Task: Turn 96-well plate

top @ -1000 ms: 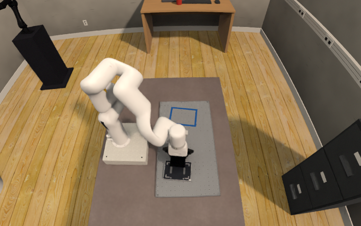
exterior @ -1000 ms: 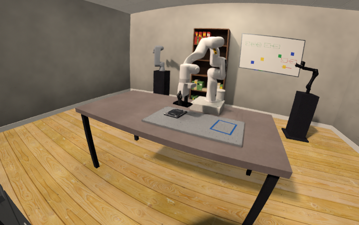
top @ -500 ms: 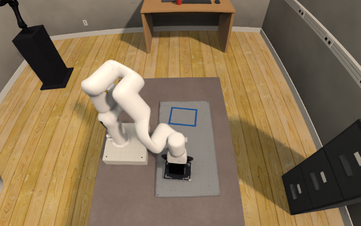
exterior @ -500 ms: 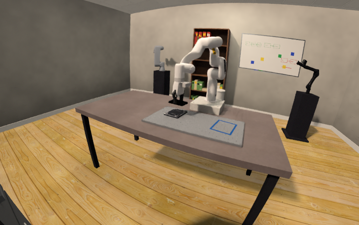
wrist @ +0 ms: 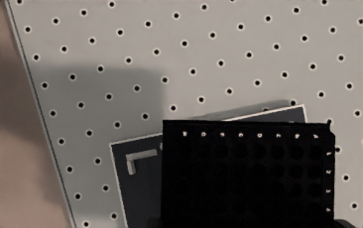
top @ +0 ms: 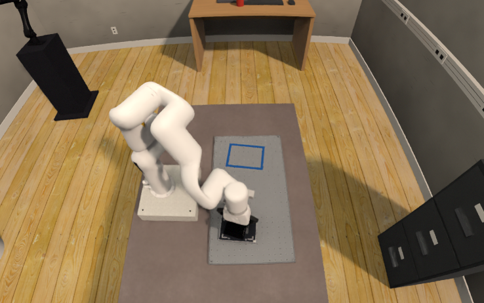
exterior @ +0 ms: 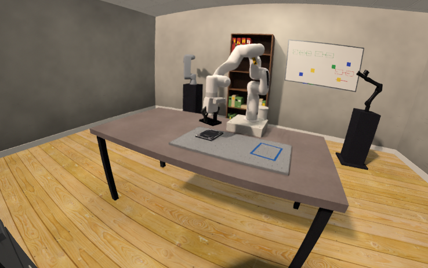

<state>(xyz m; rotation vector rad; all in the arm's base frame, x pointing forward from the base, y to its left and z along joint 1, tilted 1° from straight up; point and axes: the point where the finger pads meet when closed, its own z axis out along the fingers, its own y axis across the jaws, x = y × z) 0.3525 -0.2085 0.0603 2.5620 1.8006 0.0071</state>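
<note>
Right now my hand is 1 cm above the black 96-well plate. The rest, counted from my hand: plate nest N1: 10 cm below.
</note>
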